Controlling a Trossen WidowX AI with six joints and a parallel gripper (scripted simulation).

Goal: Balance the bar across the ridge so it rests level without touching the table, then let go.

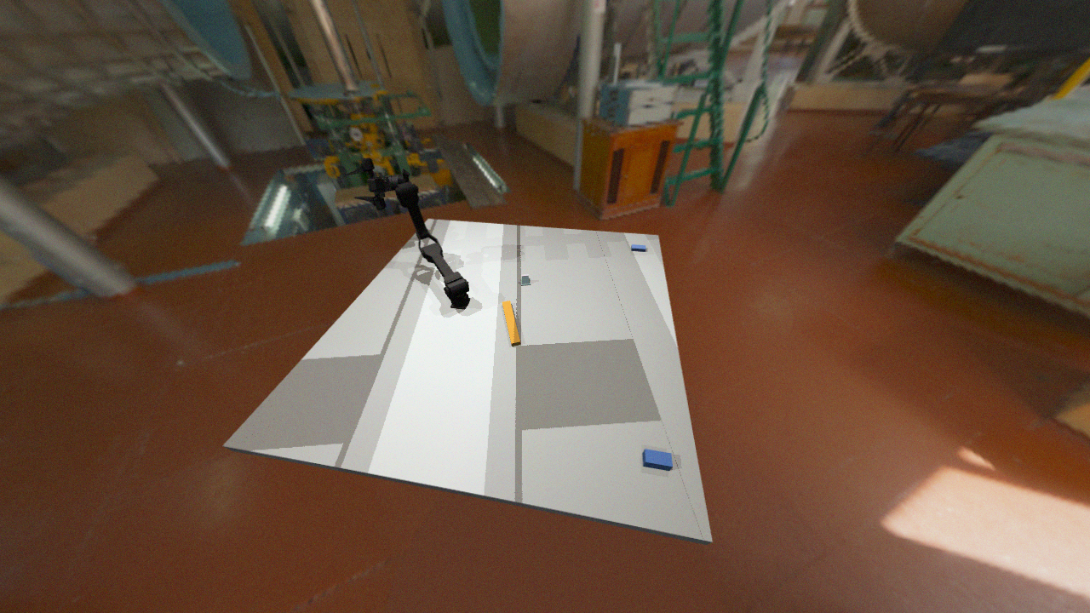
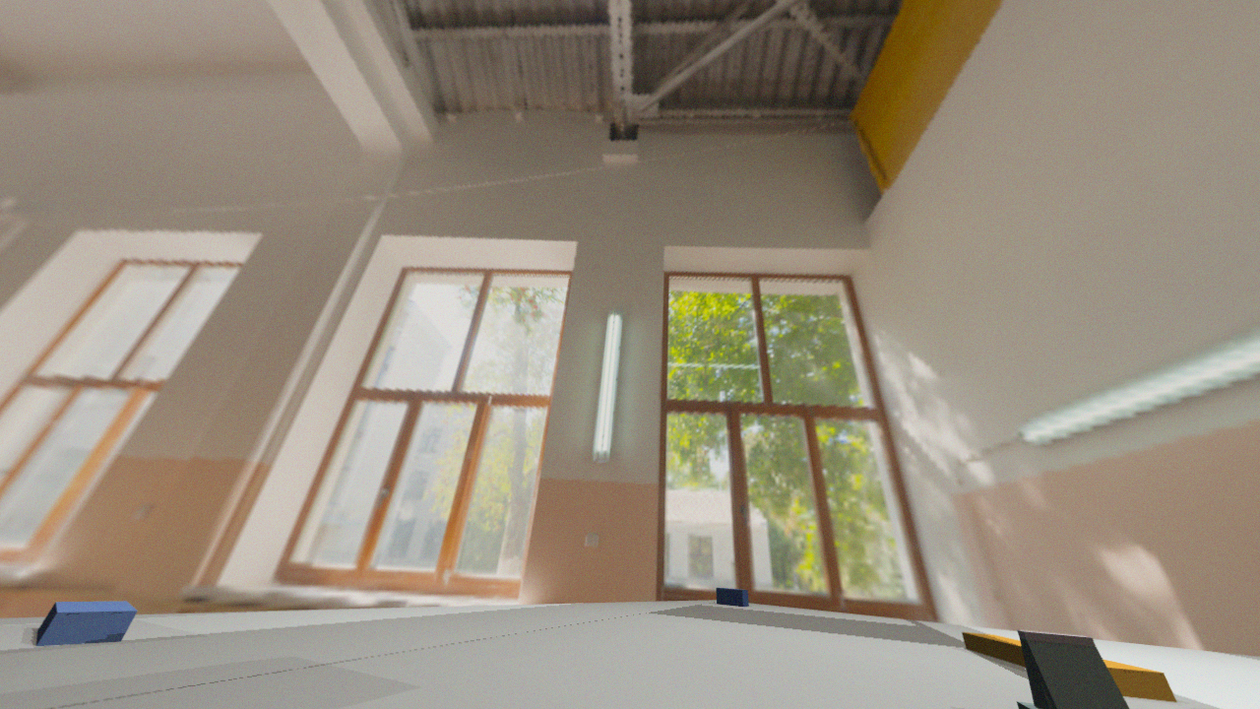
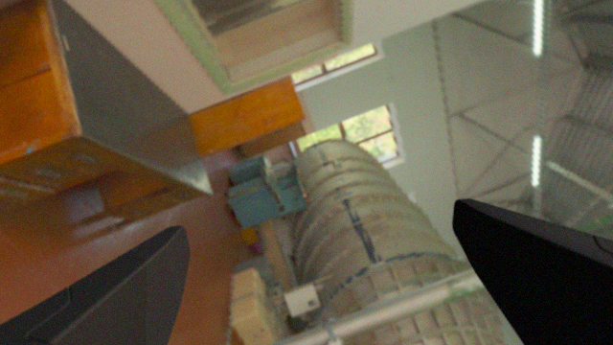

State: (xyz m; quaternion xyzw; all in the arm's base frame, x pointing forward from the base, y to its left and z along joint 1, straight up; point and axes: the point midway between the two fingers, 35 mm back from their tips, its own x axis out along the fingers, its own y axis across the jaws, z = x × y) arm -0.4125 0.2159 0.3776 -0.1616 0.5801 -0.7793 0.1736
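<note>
Right now my gripper tip is 68 cm short of the yellow bar, 37 cm above it and 28 cm to the left of it.
</note>
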